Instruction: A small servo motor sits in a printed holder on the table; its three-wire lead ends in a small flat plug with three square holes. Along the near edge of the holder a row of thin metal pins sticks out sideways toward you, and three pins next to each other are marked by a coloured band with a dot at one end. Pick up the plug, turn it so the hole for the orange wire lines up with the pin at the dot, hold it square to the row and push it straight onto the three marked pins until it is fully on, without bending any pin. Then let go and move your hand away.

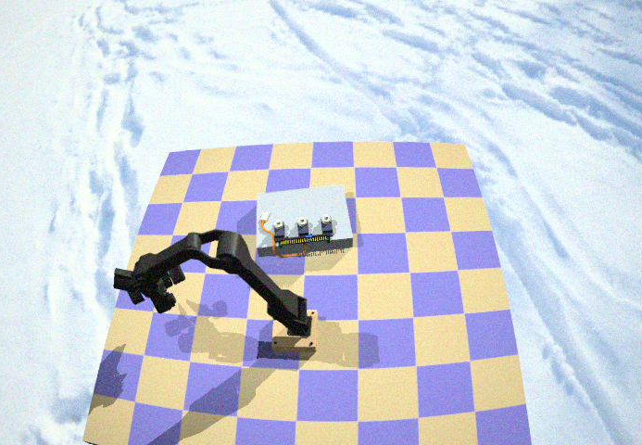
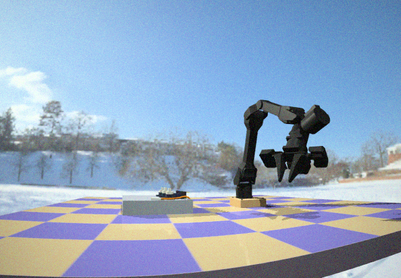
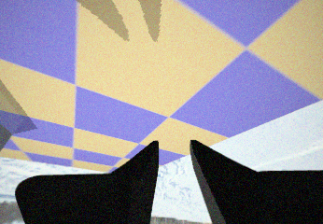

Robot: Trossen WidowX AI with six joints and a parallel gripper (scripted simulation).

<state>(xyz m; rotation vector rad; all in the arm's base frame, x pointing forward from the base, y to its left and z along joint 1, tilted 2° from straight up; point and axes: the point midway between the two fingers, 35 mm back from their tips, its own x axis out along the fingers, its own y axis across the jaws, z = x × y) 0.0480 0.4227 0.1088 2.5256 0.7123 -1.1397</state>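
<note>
Right now the blue band is 23 cm ahead of my gripper tip, 44 cm to the right of it and 3 cm below it. Also, from my gripper tip: green board strip (22 cm ahead, 42 cm to the right, 6 cm below); then grey printed holder (38 cm ahead, 39 cm to the right, 8 cm below).
</note>
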